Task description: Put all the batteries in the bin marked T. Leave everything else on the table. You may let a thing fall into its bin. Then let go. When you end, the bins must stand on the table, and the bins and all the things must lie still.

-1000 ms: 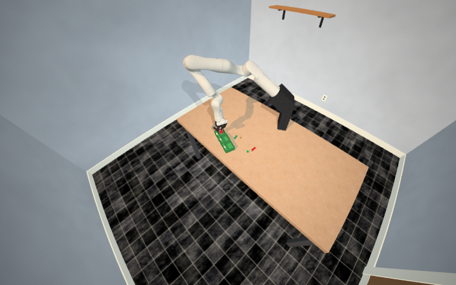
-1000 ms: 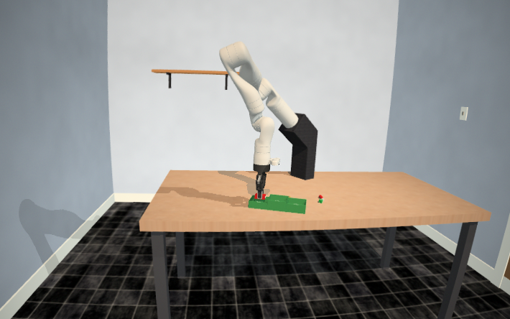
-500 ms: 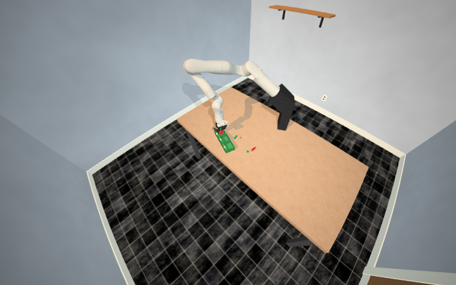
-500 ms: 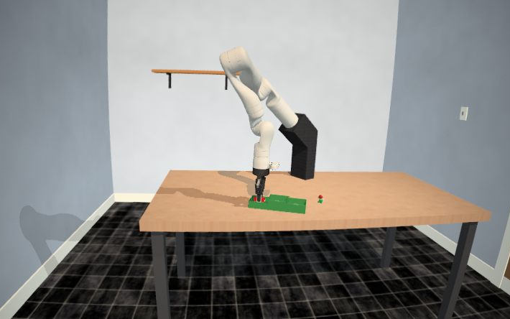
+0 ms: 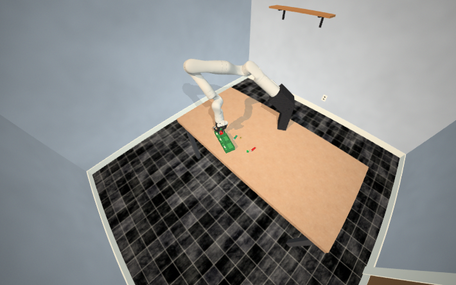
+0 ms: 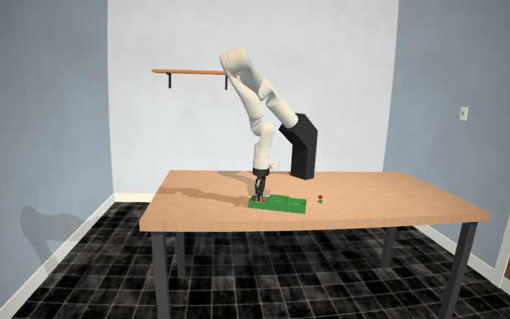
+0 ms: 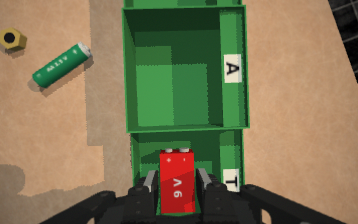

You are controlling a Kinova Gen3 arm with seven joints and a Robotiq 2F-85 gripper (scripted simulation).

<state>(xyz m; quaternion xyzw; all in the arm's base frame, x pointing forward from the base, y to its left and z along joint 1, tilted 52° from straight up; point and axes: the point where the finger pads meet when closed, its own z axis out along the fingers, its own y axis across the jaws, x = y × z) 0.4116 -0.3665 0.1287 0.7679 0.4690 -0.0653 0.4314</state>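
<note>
Now: the red 9 V battery 2 cm below my hand, 1 cm to the left of it and 1 cm ahead of it. From my hand the other things lie so: joined green bins: 6 cm to the left, 6 cm ahead, 1 cm below; then small yellow nut: 18 cm to the left, 4 cm behind, 3 cm below; then green cylindrical battery: 13 cm to the left, 3 cm below, 2 cm behind.
</note>
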